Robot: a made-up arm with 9 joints.
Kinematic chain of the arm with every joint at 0, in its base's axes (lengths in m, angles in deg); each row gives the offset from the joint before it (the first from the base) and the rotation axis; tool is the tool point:
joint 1: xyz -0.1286 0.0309 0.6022 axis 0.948 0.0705 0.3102
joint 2: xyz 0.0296 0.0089 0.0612 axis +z
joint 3: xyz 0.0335 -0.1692 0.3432 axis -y
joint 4: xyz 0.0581 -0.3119 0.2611 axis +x
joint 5: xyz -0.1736 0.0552 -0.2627 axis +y
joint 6: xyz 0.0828 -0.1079 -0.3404 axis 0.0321 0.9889 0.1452
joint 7: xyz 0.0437 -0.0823 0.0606 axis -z
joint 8: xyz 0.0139 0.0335 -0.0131 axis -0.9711 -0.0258 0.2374
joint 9: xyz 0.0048 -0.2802 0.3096 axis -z
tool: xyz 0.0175 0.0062 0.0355
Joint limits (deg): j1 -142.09..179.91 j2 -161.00..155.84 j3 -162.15..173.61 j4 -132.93..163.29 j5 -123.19..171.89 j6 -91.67..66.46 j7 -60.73..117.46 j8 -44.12..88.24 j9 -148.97..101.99
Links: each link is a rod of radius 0.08 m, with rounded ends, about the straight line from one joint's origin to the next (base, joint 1, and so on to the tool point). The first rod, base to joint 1, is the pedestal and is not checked.
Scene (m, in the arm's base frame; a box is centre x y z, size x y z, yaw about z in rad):
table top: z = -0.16
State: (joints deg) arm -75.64 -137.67 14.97 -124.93 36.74 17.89 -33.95 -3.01 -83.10
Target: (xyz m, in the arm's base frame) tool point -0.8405 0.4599 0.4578
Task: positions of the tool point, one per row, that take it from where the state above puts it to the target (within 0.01 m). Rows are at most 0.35 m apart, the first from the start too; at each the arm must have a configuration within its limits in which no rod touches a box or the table.
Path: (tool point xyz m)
1: -0.2612 1.2731 0.4776
2: -0.3193 1.0720 0.5146
3: -0.4077 0.8767 0.4744
4: -0.5859 0.6829 0.4229
5: -0.8405 0.4599 0.4577

